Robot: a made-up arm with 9 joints. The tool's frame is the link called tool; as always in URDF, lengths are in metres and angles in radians. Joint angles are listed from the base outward.
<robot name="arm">
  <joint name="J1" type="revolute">
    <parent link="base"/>
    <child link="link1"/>
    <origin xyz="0 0 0.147" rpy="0 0 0"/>
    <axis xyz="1 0 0"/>
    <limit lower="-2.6" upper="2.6"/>
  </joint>
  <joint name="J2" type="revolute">
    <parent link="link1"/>
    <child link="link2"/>
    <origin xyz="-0.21 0.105 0.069" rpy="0 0 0"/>
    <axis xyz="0 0 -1"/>
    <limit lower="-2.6" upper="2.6"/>
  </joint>
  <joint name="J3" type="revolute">
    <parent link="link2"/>
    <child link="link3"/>
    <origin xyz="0.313 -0.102 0.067" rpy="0 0 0"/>
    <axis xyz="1 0 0"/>
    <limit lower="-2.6" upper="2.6"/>
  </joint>
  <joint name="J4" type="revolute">
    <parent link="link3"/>
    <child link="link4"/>
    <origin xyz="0.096 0.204 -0.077" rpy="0 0 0"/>
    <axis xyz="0 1 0"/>
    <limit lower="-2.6" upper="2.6"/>
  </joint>
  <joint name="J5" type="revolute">
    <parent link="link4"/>
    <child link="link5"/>
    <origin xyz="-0.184 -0.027 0.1" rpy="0 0 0"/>
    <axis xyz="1 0 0"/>
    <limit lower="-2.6" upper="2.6"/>
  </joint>
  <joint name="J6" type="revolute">
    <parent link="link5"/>
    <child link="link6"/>
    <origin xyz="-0.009 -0.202 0.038" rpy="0 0 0"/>
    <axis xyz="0 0 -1"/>
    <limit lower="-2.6" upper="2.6"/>
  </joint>
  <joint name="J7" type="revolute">
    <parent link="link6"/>
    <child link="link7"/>
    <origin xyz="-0.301 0.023 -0.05" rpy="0 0 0"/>
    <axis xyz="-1 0 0"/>
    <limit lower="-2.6" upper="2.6"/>
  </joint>
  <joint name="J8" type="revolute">
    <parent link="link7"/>
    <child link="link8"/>
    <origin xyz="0.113 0.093 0.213" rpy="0 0 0"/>
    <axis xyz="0 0 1"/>
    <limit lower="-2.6" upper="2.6"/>
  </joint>
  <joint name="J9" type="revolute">
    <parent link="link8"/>
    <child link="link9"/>
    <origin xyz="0.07 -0.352 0.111" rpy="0 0 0"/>
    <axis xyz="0 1 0"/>
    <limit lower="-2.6" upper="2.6"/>
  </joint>
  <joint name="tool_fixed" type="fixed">
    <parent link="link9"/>
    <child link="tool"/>
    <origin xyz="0.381 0.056 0.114" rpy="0 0 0"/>
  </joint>
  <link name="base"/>
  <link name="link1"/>
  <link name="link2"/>
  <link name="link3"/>
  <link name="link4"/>
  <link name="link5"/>
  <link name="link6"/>
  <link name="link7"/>
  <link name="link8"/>
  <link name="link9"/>
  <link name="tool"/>
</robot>
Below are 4 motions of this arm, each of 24 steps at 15 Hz.
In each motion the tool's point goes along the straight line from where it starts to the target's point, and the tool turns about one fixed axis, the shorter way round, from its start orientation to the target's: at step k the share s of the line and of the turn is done. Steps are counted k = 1, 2, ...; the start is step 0. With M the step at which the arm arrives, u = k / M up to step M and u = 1 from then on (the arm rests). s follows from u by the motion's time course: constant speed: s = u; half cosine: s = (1 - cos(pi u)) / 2; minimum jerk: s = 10 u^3 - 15 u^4 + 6 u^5.
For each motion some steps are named. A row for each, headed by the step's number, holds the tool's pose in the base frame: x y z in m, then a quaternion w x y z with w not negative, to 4 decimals.
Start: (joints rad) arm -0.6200 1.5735 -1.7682 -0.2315 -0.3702 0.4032 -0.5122 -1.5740 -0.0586
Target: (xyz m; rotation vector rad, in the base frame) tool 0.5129 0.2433 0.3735 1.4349 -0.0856 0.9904
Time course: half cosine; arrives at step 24
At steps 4, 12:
4: -0.0433 0.6420 0.0414 0.2188 0.6894 0.4198 0.5483
12: 0.2148 0.4570 0.1955 0.4388 0.6978 0.2183 0.5225

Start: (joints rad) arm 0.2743 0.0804 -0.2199 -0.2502 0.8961 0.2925 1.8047 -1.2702 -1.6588
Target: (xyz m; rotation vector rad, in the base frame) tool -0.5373 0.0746 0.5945 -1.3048 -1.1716 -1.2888
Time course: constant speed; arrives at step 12
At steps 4, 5, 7, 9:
4: -0.3808 0.4944 0.5454 0.3672 -0.6633 -0.5836 -0.2909
5: -0.4004 0.4419 0.5515 0.3814 -0.6500 -0.5730 -0.3220
7: -0.4395 0.3370 0.5638 0.4081 -0.6204 -0.5495 -0.3829
9: -0.4786 0.2320 0.5761 0.4324 -0.5872 -0.5227 -0.4415

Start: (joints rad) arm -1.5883 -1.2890 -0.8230 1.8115 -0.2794 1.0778 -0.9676 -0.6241 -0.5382
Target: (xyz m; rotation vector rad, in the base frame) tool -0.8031 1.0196 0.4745 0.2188 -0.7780 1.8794
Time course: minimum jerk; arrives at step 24
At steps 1, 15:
1: -0.1825 0.7474 -0.8735 0.1202 -0.8573 -0.4859 0.1202
15: -0.6322 0.9446 0.1033 0.4851 -0.2392 -0.4541 0.7079

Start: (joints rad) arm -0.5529 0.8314 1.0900 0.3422 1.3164 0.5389 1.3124 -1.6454 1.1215
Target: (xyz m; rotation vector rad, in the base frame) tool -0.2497 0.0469 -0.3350 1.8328 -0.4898 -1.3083
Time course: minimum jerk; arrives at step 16
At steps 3, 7, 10, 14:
3: -0.5679 0.0773 0.3867 0.2277 0.5724 0.4989 -0.6096
7: -0.4557 0.0666 0.1323 0.3121 0.6712 0.2674 -0.6169
10: -0.3417 0.0557 -0.1262 0.3752 0.7231 0.0129 -0.5798
14: -0.2551 0.0474 -0.3228 0.4051 0.7274 -0.1823 -0.5230

